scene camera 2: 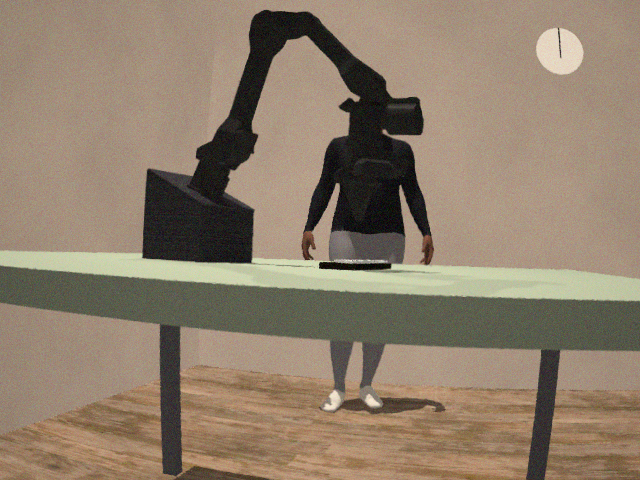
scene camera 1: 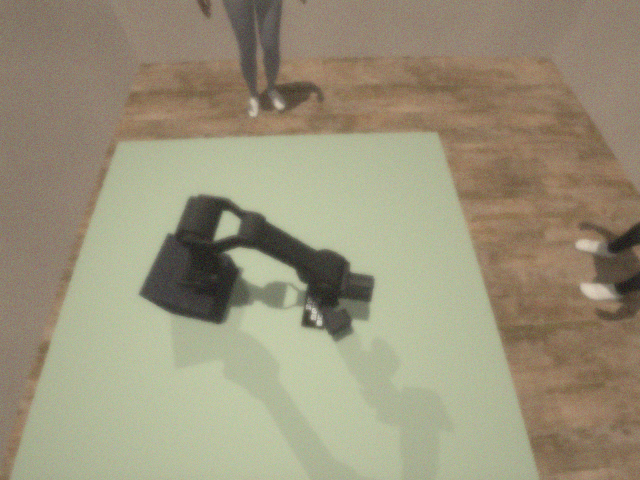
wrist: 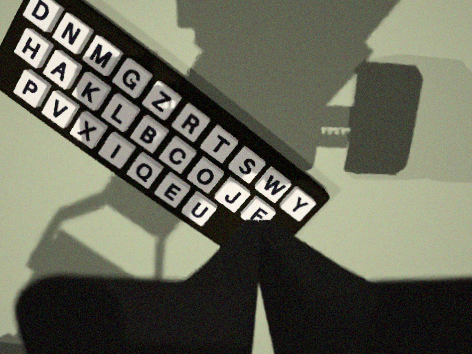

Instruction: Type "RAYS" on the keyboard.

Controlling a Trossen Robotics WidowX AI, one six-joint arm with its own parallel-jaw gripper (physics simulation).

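Places are measured from the arm's base along level axes (x left, y back, z up), in centimetres.
Pixels of known places: gripper, fingertip midpoint: [scene camera 2: 358,221] [scene camera 1: 321,304] [wrist: 256,232]; arm's base, link origin: [scene camera 2: 204,191] [scene camera 1: 192,277].
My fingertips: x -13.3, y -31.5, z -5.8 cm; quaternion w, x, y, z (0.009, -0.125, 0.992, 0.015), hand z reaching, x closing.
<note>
For each thing: its top centre in the pictures, then the offset to it from my fingertips.
- small black keyboard, top centre: [wrist: 155,140] [scene camera 2: 358,260] [scene camera 1: 317,293] dx +5.2, dy -0.2, dz -6.8 cm
- R key, top centre: [wrist: 190,123] dx +3.6, dy -1.5, dz -6.8 cm
- S key, top centre: [wrist: 246,166] dx +0.2, dy -0.1, dz -6.8 cm
- Y key, top centre: [wrist: 298,205] dx -3.3, dy +1.3, dz -6.8 cm
A small black keyboard [scene camera 1: 313,313] [scene camera 2: 355,266] [wrist: 9,65] with pale letter keys lies flat on the table, slanted in the wrist view. The R key [wrist: 191,124] and S key [wrist: 247,166] are in the top row, with the Y key [wrist: 298,205] at its right end. The A key [wrist: 59,71] is in the middle row near the left end. My gripper [scene camera 2: 359,219] [wrist: 256,232] is shut and empty, pointing down with a gap above the keyboard. Its tips overlap the lower edge of the F key in the wrist view. The arm partly hides the keyboard in scene camera 1.
The pale green table [scene camera 1: 361,175] [scene camera 2: 465,320] bears the arm's dark base [scene camera 1: 186,281] [scene camera 2: 196,227] left of the keyboard. One person [scene camera 1: 255,46] [scene camera 2: 369,191] stands beyond the table. Another person's feet [scene camera 1: 599,290] show at the right in scene camera 1. Arm shadows cross the table.
</note>
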